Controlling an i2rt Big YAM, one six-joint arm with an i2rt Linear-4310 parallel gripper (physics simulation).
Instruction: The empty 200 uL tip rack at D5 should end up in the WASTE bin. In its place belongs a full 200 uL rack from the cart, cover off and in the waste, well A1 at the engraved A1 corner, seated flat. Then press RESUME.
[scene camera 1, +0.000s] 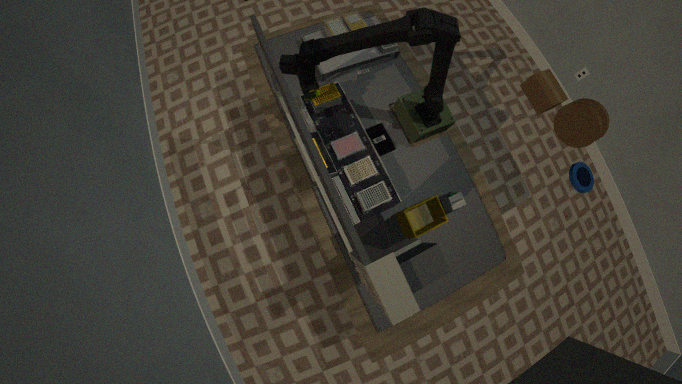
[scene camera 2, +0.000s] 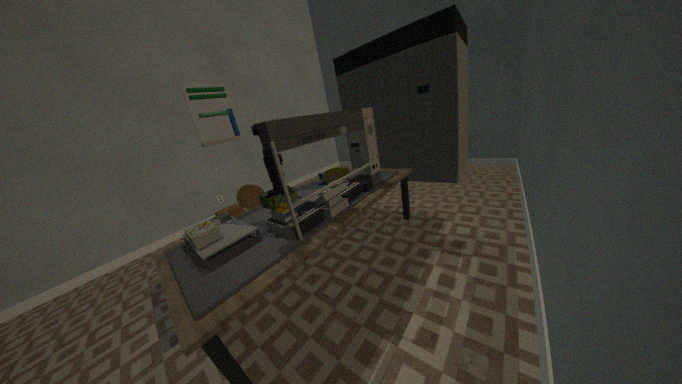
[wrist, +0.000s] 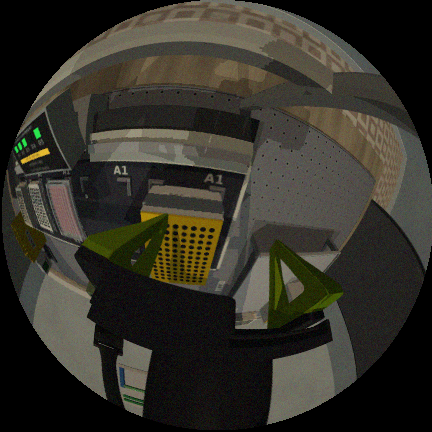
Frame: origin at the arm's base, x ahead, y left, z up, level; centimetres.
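Seen in the pictures: gripper, fingertip midpoint: (scene camera 1: 307, 89) (scene camera 2: 282, 208) (wrist: 222, 233); arm's base, link origin: (scene camera 1: 427, 114).
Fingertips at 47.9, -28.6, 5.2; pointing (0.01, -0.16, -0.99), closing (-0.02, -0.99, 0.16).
Note:
Offsets run from my fingertips to a thing's middle, as dx, dy, dz. "*": to the spot under its first point.
The yellow-topped tip rack @(-6.6, +3.5, -5.2) (scene camera 1: 327, 94) (scene camera 2: 282, 208) (wrist: 187, 250) with dark holes stands in the deck's end slot, below an engraved A1. My gripper (wrist: 222, 233) is open and empty above it. In the wrist view the left finger overlaps the rack's left side; the right finger is well off its right side, over the cart @(-33.3, -25.6, -10.8) (scene camera 2: 232, 241) (wrist: 255, 277). Racks @(-27.8, -32.3, -2.3) (scene camera 1: 336, 26) (scene camera 2: 204, 235) stand on the cart; their covers are too blurred to tell. The yellow waste bin @(-22.9, +69.3, -7.4) (scene camera 1: 407, 226) (scene camera 2: 336, 174) (wrist: 27, 237) stands at the deck's far end. I cannot make out the RESUME button.
A pink plate @(-7.1, +28.3, -7.5) (scene camera 1: 348, 145) (wrist: 66, 210) and two pale racks stand along the deck. A screen @(* +7.4, +24.2, -1.2) (wrist: 37, 145) with green marks and an orange bar stands beyond. A beam (scene camera 2: 315, 127) crosses over the deck's back, with a slim post @(+12.4, -2.3, +9.8) (scene camera 2: 286, 192) near the rack.

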